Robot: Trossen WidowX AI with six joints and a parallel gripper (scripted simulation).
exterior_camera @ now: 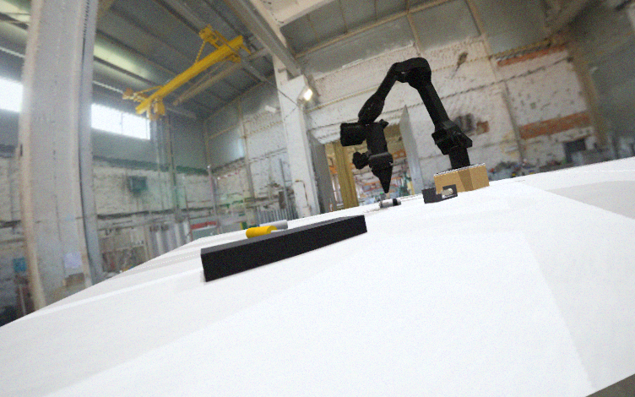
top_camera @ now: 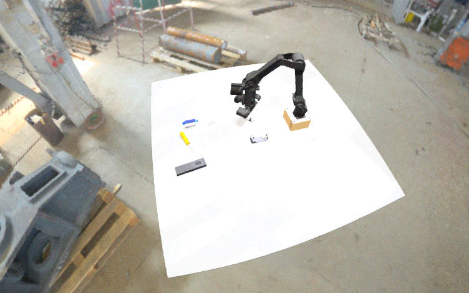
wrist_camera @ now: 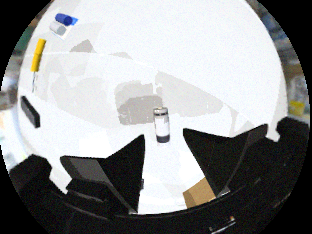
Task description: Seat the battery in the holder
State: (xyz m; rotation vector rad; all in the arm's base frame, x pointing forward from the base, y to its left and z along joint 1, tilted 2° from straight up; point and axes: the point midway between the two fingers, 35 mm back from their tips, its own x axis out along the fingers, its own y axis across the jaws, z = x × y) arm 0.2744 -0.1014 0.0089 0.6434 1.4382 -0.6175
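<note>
Now: gripper tip 3 cm above the battery. Also, from my gripper tip: white item (33 cm ahead, 6 cm to the right, 3 cm below); yellow-handled screwdriver (37 cm ahead, 8 cm to the left, 3 cm below); flat black box (38 cm ahead, 22 cm to the left, 3 cm below).
</note>
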